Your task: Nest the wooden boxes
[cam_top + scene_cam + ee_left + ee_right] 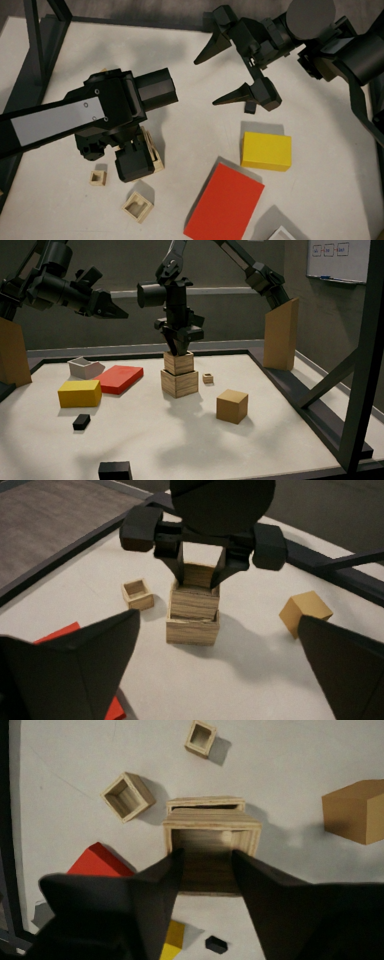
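The biggest wooden box lies 12 cm below my right hand. Also, from my right hand: tan cube 17 cm behind, 12 cm to the right, 11 cm below; then red slab 20 cm to the left, 13 cm below, 9 cm ahead; then smallest wooden box 13 cm below, 9 cm to the right, 6 cm ahead.
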